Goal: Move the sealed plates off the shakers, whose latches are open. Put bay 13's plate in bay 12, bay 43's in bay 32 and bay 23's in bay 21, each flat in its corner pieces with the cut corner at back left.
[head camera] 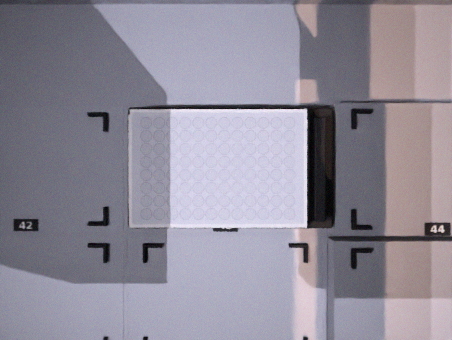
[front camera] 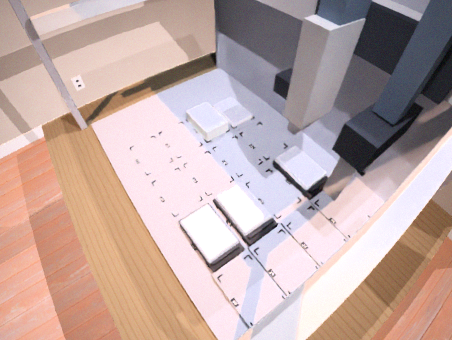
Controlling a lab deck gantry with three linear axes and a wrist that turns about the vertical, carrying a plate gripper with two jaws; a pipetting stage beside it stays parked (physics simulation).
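Places are measured from the robot's base along level axes (x ahead, y left, z up), in metres.
Pixels of known places: gripper, between the fingertips: (front camera: 344,181); robot's base, origin of its link: (front camera: 130,148).
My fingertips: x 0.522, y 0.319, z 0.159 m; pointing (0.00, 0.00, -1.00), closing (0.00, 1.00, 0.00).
For each thing: its top centre in the pictures, then the offset to it from my fingertips.
- Bay 13's white sealed plate, centre of its top: (front camera: 208,230) 0.131 m back, 0.276 m right, 0.122 m down
- bay 23's, centre of its top: (front camera: 243,205) 0.134 m back, 0.168 m right, 0.122 m down
- Bay 43's plate, centre of its top: (head camera: 217,168) (front camera: 301,165) 0.135 m back, 0.046 m left, 0.122 m down
- white block, centre of its top: (front camera: 206,116) 0.458 m back, 0.062 m right, 0.117 m down
- low pale plate, centre of its top: (front camera: 232,109) 0.458 m back, 0.045 m left, 0.144 m down
Bay 13's white sealed plate (front camera: 209,231) and bay 23's (front camera: 244,209) lie on dark shakers in the front view. Bay 43's plate (front camera: 302,167) (head camera: 217,167) lies flat on its shaker (front camera: 314,189) (head camera: 321,167), whose dark end shows at the plate's right in the head view. The latches and cut corners cannot be made out. Bays 12 (front camera: 176,191), 32 (front camera: 239,155) and 21 (front camera: 179,137) hold no plate. My gripper (front camera: 392,141) is raised above the deck at the right of the front view, apart from the plates; its jaws are mostly hidden.
A white block (front camera: 206,121) and a low pale plate (front camera: 233,112) stand at the far end of the deck. The pale pipetting column (front camera: 317,75) hangs left of the gripper. Black corner pieces surround the bays. Labels 42 (head camera: 25,225) and 44 (head camera: 437,229) flank bay 43.
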